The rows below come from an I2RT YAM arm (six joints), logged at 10 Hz.
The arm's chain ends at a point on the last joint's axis. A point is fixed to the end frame.
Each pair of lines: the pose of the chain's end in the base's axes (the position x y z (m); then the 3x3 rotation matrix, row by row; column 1 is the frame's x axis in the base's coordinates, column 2 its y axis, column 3 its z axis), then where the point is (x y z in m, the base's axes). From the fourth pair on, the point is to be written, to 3 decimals.
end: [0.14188, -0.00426, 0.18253], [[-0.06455, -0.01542, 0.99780], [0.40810, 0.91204, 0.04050], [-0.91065, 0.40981, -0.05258]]
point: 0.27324 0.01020 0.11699
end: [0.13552, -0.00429, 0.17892], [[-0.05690, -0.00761, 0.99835], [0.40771, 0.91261, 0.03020], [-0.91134, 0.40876, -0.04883]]
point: 0.26727 0.00874 0.11387
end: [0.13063, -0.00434, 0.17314], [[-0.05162, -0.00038, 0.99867], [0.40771, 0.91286, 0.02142], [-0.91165, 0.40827, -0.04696]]
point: 0.26261 0.00750 0.10833
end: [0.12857, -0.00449, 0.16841], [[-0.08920, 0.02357, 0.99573], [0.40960, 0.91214, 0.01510], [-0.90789, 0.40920, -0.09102]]
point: 0.258 0.007 0.098
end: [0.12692, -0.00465, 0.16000], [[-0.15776, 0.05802, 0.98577], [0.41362, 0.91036, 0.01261], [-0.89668, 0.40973, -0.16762]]
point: 0.250 0.006 0.080
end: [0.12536, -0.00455, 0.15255], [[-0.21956, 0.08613, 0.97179], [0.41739, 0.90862, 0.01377], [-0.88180, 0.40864, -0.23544]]
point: 0.243 0.007 0.064
